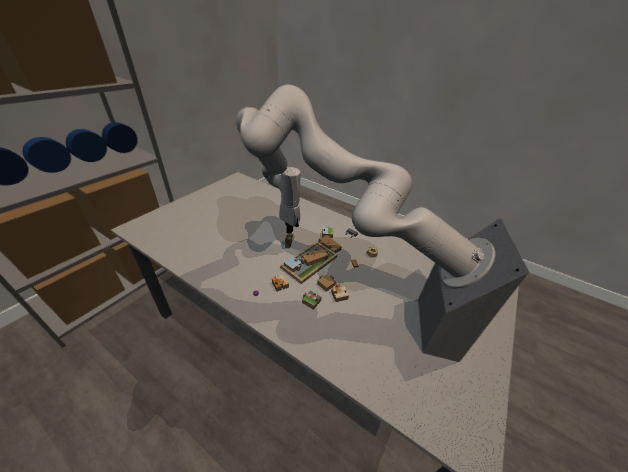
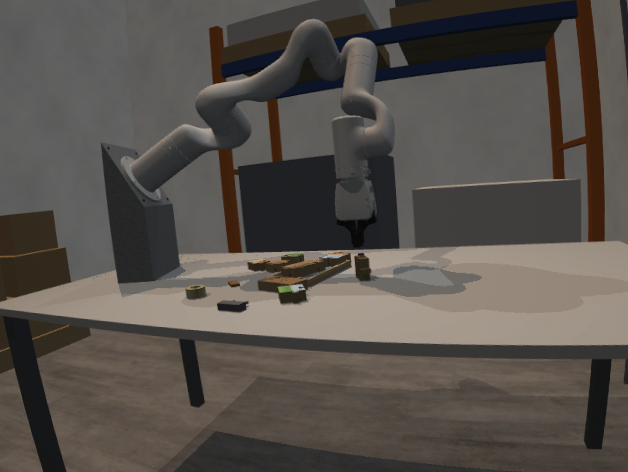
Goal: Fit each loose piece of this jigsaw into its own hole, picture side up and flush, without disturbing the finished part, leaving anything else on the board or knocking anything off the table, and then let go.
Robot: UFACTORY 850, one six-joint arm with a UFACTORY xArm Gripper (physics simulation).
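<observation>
The framed jigsaw board lies on the table, with a light blue piece at one end and brown pieces on it. Another brown piece rests at its other end. One piece stands on edge beside the board. My gripper is shut and empty, just above that standing piece. Loose around the board are a green and white piece, an orange piece, a green and red piece, a cream piece and a brown piece.
A ring, a black part and a small brown block lie on the robot's side of the board. A purple ball lies near the table's long edge.
</observation>
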